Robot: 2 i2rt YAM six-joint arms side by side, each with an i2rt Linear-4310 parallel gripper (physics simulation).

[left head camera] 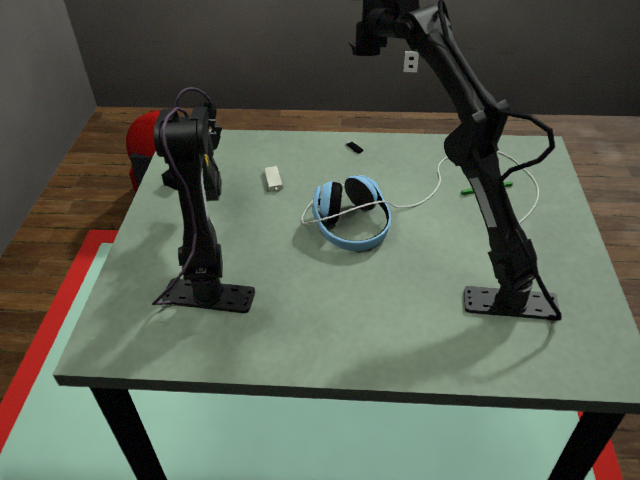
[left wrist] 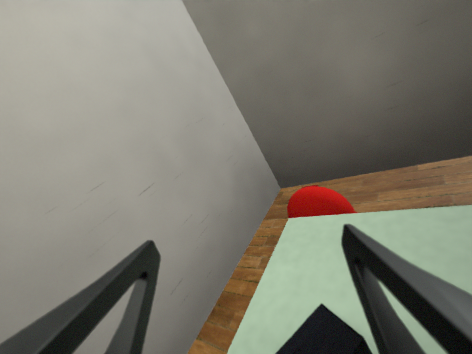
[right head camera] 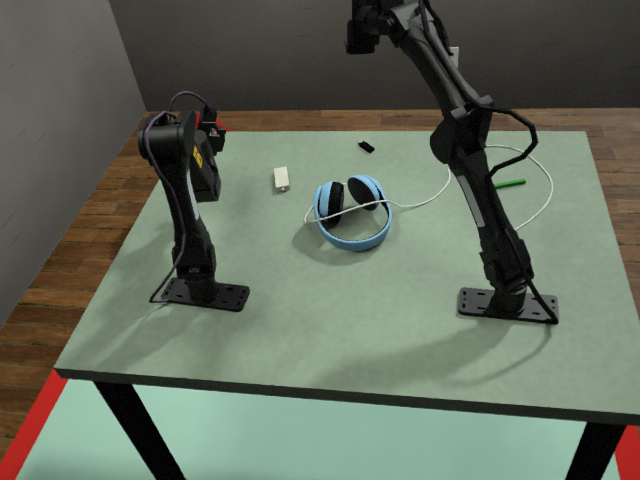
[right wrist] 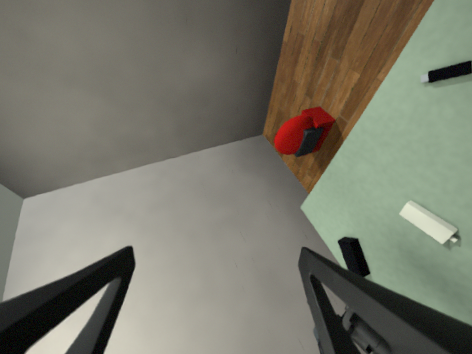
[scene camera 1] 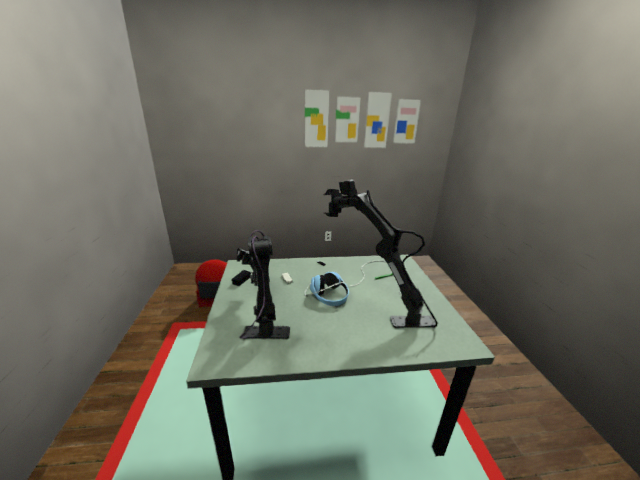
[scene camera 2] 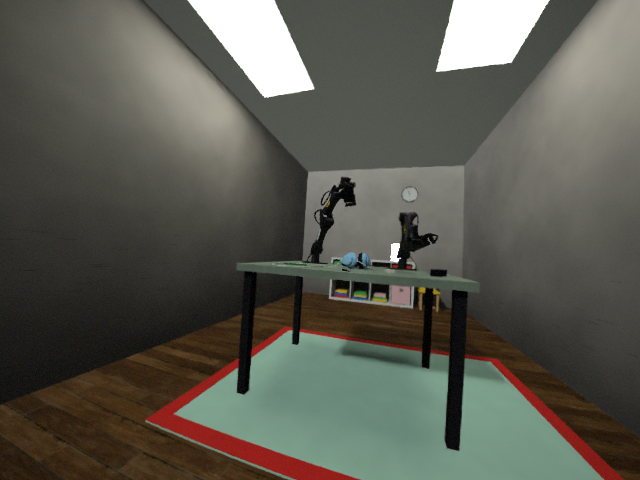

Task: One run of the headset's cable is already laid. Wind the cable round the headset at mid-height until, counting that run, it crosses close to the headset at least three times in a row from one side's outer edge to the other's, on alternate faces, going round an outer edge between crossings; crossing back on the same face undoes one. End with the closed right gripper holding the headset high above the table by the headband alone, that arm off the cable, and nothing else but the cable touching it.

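Seen in the pictures: left gripper, fingertip midpoint: [left wrist: 245, 240] [scene camera 1: 246, 249] [scene camera 2: 430, 238]; right gripper, fingertip midpoint: [left head camera: 352, 21] [right head camera: 347, 20] [right wrist: 219, 256] [scene camera 1: 324, 204] [scene camera 2: 355, 195]; left arm's base at its link origin: [left head camera: 209, 296] [right head camera: 205, 295] [scene camera 1: 266, 333] [scene camera 2: 402, 269]; right arm's base at its link origin: [left head camera: 510, 304] [right head camera: 507, 306] [scene camera 1: 412, 322] [scene camera 2: 315, 263].
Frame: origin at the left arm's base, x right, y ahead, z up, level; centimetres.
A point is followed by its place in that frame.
The light-blue headset [left head camera: 356, 245] {x 31.1, y 18.4, z 2.7 cm} [right head camera: 356, 244] {x 31.8, y 18.5, z 3.1 cm} [scene camera 1: 330, 302] {x 28.6, y 18.3, z 2.9 cm} [scene camera 2: 349, 259] {x 29.9, y 39.1, z 5.7 cm} lies on the table, ear cups toward the back, headband toward the front. Its white cable [left head camera: 408, 207] {x 42.5, y 36.8, z 0.7 cm} [right head camera: 413, 206] {x 42.6, y 36.8, z 0.6 cm} [scene camera 1: 356, 284] {x 44.3, y 38.1, z 0.6 cm} makes a small loop past the left cup's outer edge, crosses the upper face to the right edge, then runs over the table behind my right arm and curls round at the right. The underside of the headset is hidden. My left gripper [left wrist: 245, 240] {x -15.8, y 40.9, z 19.9 cm} [scene camera 1: 239, 254] {x -15.8, y 40.9, z 19.9 cm} is open and empty, left of the headset. My right gripper [right wrist: 219, 256] {x 25.4, y 51.1, z 42.9 cm} [scene camera 1: 327, 203] {x 25.4, y 51.1, z 42.9 cm} is open and empty, high above the table.
A white box [left head camera: 272, 178] {x 5.2, y 42.6, z 1.5 cm} [right head camera: 281, 178] {x 5.4, y 42.8, z 1.6 cm} [right wrist: 427, 221] {x 5.9, y 43.6, z 1.6 cm} lies behind-left of the headset, a black stick [left head camera: 354, 147] {x 25.5, y 61.1, z 0.9 cm} [right head camera: 366, 147] {x 25.7, y 60.8, z 0.8 cm} at the back. A green pen [right head camera: 509, 183] {x 65.7, y 48.6, z 0.9 cm} lies inside the cable's curl. A black box [scene camera 1: 240, 277] {x -20.1, y 39.3, z 3.5 cm} [left wrist: 322, 335] {x -19.2, y 44.7, z 3.4 cm} lies near my left gripper.
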